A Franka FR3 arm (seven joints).
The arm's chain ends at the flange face. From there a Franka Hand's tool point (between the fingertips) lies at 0.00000 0.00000 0.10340 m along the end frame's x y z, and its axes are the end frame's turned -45 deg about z.
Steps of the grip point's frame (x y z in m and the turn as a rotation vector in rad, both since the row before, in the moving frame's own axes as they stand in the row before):
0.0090 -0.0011 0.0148 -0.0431 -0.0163 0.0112
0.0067 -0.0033 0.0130 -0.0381 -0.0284 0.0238
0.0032 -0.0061 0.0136 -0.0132 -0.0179 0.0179
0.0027 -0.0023 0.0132 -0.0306 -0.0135 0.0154
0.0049 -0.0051 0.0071 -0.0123 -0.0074 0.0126
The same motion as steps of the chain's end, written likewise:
0.0037 -0.0115 0.0149 -0.0420 0.0190 0.0112
0.0018 -0.0119 0.0131 -0.0470 0.0069 0.0238
-0.0017 -0.0088 0.0136 -0.0220 -0.0033 0.0179
-0.0009 -0.0068 0.0133 -0.0312 0.0121 0.0154
-0.0005 -0.0085 0.0071 -0.0139 0.0035 0.0126

